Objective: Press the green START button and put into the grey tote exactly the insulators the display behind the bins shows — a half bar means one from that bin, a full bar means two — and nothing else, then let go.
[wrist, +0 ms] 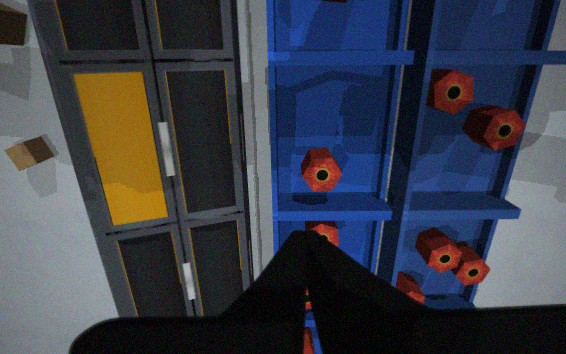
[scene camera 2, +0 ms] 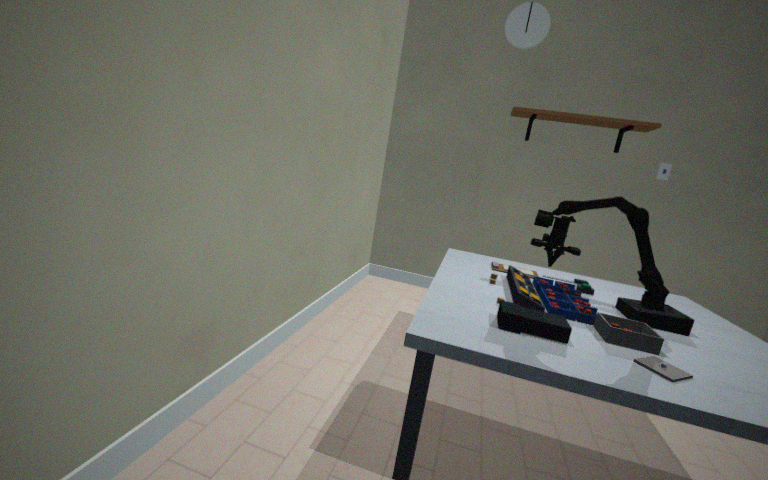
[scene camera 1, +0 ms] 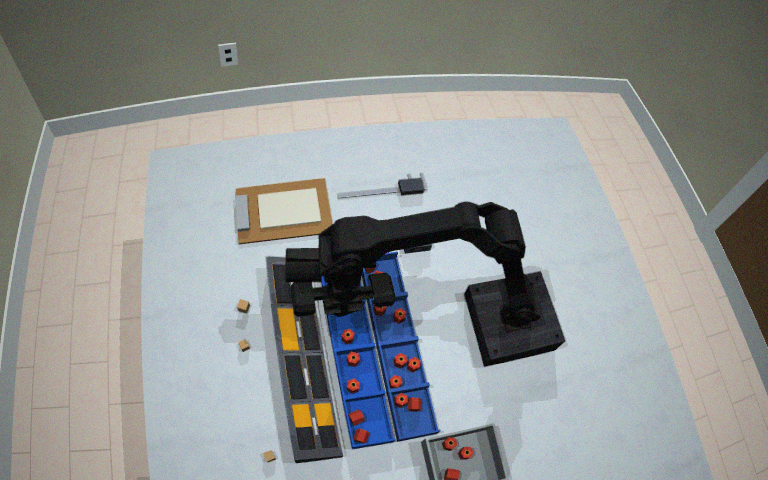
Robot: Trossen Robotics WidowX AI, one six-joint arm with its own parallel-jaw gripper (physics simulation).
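My gripper is shut and empty, above the blue bins. A red insulator stands in a left-column bin just beyond the fingertips in the wrist view. The display has a full amber bar in its second row, left, and two half bars in its bottom row; its top right cell is partly hidden. The grey tote shows three red insulators inside. The green START button is hidden by the arm in scene camera 1.
A clipboard and a caliper-like tool lie at the top in scene camera 1. Small wooden cubes lie beyond the display. A long black box stands near the bins, and a flat plate lies near the tote.
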